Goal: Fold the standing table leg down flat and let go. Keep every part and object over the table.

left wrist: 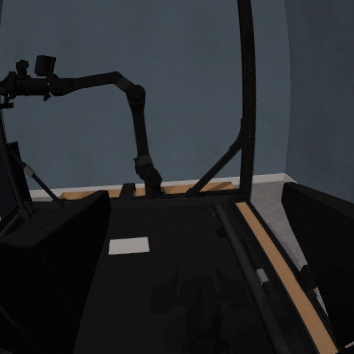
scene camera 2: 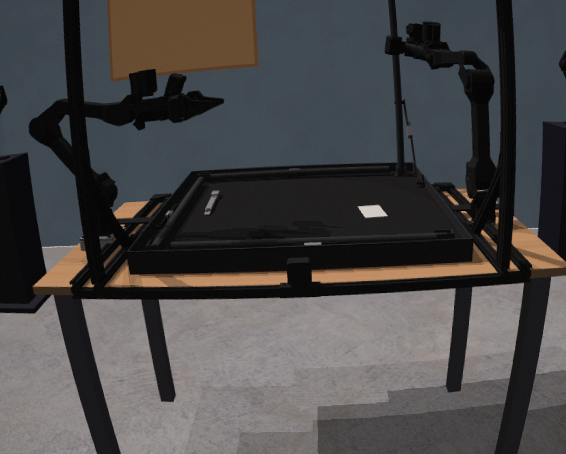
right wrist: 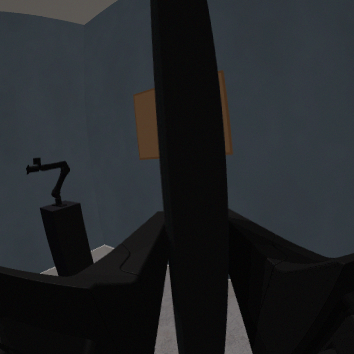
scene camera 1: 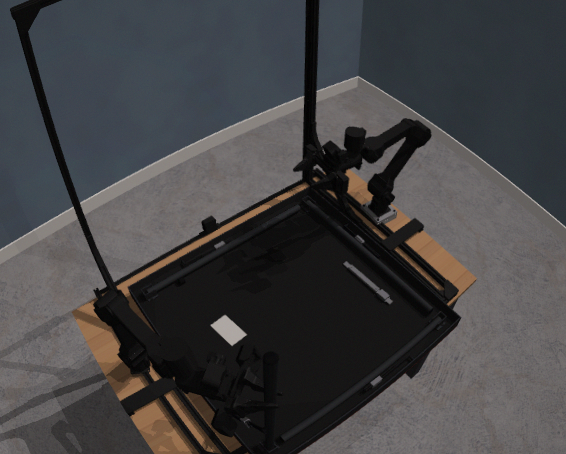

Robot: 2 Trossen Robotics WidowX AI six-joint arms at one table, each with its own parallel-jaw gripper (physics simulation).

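Frame: origin at the left arm's base, x ahead, y left, z up, level; metres.
Where they show: left gripper, fingertip midpoint: point(left wrist: 198, 196) point(scene camera 2: 220, 102) point(scene camera 1: 301, 178); right gripper, fingertip midpoint: point(scene camera 1: 280, 400); left arm's base, link origin: point(scene camera 2: 102, 232) point(scene camera 1: 379, 208); right arm's base, link origin: point(left wrist: 153, 195) point(scene camera 2: 483, 218) point(scene camera 1: 139, 364).
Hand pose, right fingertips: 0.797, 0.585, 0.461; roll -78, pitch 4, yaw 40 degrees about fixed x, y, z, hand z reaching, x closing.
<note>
Things, the pixels of their centre, and the offset from my right fingertips, as dx, dy, dz. "spot": a spot on its surface instead. Level surfaces: height alone.
- upturned black table top, surface height: dz -0.455
- thin folding brace, surface spot: point(scene camera 2: 410, 131) spot: +0.043, -0.101, -0.293
- white card, surface spot: point(left wrist: 129, 245) point(scene camera 2: 371, 211) point(scene camera 1: 228, 328) spot: -0.098, -0.442, -0.459
- grey bar, body centre: point(scene camera 2: 212, 201) point(scene camera 1: 367, 282) -0.547, -0.347, -0.448
The standing table leg point(scene camera 1: 270, 372) point(scene camera 2: 398, 115) point(right wrist: 192, 150) is a dark round post, upright at a corner of the upturned black table top point(scene camera 1: 300, 320) point(scene camera 2: 290, 200). A thin folding brace point(scene camera 2: 410, 131) runs beside its lower part. My right gripper point(scene camera 1: 270, 397) point(scene camera 2: 393, 45) point(right wrist: 192, 218) is shut on the leg in its upper part, with one finger on each side in the right wrist view. My left gripper point(scene camera 1: 301, 178) point(scene camera 2: 221, 101) point(left wrist: 198, 196) is open and empty, high above the opposite end of the table top.
Three other legs point(scene camera 1: 230, 250) point(scene camera 1: 370, 257) point(scene camera 1: 362, 380) lie folded flat along the rim. A white card point(scene camera 1: 228, 330) point(scene camera 2: 372, 211) point(left wrist: 129, 245) and a grey bar point(scene camera 1: 367, 282) point(scene camera 2: 211, 202) lie on the black surface. Tall black frame posts point(scene camera 2: 505, 125) point(scene camera 2: 75, 125) rise near the wooden table's ends.
</note>
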